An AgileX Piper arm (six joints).
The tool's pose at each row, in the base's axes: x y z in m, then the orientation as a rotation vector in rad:
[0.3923 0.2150 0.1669 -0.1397 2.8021 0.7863]
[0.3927 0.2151 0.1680 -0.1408 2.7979 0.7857]
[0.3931 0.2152 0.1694 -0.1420 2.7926 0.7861]
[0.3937 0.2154 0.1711 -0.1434 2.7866 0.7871]
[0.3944 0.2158 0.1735 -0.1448 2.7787 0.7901]
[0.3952 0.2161 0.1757 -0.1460 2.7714 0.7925]
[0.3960 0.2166 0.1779 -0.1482 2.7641 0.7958]
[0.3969 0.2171 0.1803 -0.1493 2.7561 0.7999]
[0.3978 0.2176 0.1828 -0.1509 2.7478 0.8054]
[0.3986 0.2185 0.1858 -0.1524 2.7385 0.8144]
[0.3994 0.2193 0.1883 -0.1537 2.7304 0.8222]
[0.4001 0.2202 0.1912 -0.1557 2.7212 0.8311]
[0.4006 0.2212 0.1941 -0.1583 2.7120 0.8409]
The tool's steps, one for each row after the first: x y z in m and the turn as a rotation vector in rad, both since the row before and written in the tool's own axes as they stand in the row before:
[-0.0007 0.0006 -0.0008 -0.0003 -0.0038 -0.0019]
[-0.0007 0.0007 -0.0010 -0.0011 -0.0046 -0.0022]
[-0.0010 0.0009 -0.0012 -0.0016 -0.0051 -0.0024]
[-0.0013 0.0014 -0.0016 -0.0032 -0.0064 -0.0026]
[-0.0014 0.0012 -0.0015 -0.0027 -0.0060 -0.0024]
[-0.0014 0.0014 -0.0014 -0.0034 -0.0056 -0.0029]
[-0.0015 0.0015 -0.0015 -0.0040 -0.0063 -0.0023]
[-0.0016 0.0015 -0.0016 -0.0050 -0.0062 -0.0024]
[-0.0017 0.0022 -0.0018 -0.0075 -0.0064 -0.0021]
[-0.0015 0.0018 -0.0014 -0.0066 -0.0055 -0.0018]
[-0.0016 0.0021 -0.0016 -0.0076 -0.0061 -0.0024]
[-0.0014 0.0023 -0.0016 -0.0083 -0.0057 -0.0026]

